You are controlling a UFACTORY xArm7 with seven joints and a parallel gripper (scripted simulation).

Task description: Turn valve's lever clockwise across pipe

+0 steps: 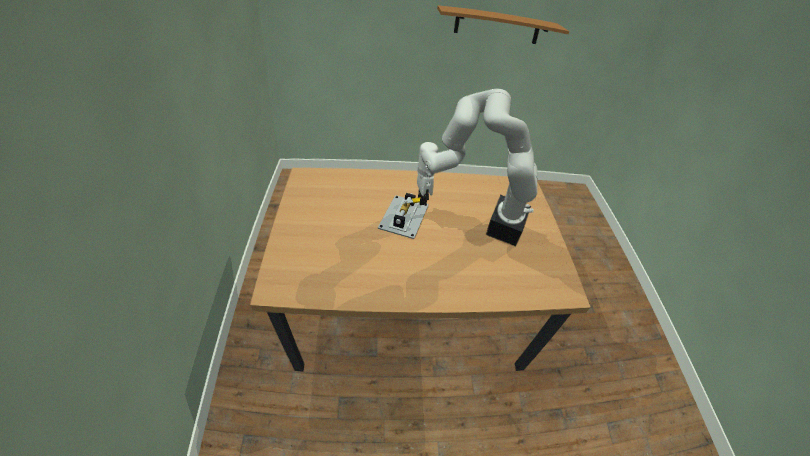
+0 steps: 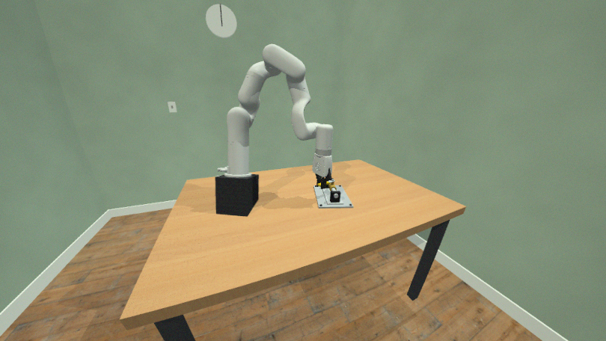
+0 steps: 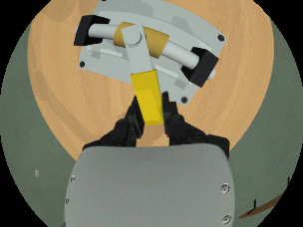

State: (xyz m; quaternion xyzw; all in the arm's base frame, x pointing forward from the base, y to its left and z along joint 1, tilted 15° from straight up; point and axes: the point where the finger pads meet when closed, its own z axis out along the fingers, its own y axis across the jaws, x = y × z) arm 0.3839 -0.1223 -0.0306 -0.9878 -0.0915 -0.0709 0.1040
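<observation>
Now: the yellow lever 40 mm ahead of my hand and 10 mm to the left of it.
</observation>
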